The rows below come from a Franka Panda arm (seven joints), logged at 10 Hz.
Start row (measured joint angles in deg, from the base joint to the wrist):
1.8, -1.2, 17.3, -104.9, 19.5, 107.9, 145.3
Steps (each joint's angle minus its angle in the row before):
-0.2, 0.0, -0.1, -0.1, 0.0, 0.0, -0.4
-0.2, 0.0, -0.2, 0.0, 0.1, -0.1, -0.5
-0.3, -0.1, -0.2, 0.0, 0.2, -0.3, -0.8
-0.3, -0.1, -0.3, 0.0, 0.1, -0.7, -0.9
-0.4, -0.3, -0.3, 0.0, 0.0, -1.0, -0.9
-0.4, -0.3, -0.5, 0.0, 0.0, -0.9, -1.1
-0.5, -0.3, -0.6, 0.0, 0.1, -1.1, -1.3
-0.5, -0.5, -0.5, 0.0, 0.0, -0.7, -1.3
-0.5, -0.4, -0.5, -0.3, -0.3, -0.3, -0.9
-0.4, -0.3, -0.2, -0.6, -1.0, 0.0, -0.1
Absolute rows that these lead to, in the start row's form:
1.6, -1.2, 17.2, -105.0, 19.5, 107.9, 144.9
1.4, -1.2, 17.0, -105.0, 19.6, 107.8, 144.4
1.1, -1.3, 16.8, -105.0, 19.8, 107.5, 143.6
0.8, -1.4, 16.5, -105.0, 19.9, 106.8, 142.7
0.4, -1.7, 16.2, -105.0, 19.9, 105.8, 141.8
0.0, -2.0, 15.7, -105.0, 19.9, 104.9, 140.7
-0.5, -2.3, 15.1, -105.0, 20.0, 103.8, 139.4
-1.0, -2.8, 14.6, -105.0, 20.0, 103.1, 138.1
-1.5, -3.2, 14.1, -105.3, 19.7, 102.8, 137.2
-1.9, -3.5, 13.9, -105.9, 18.7, 102.8, 137.1

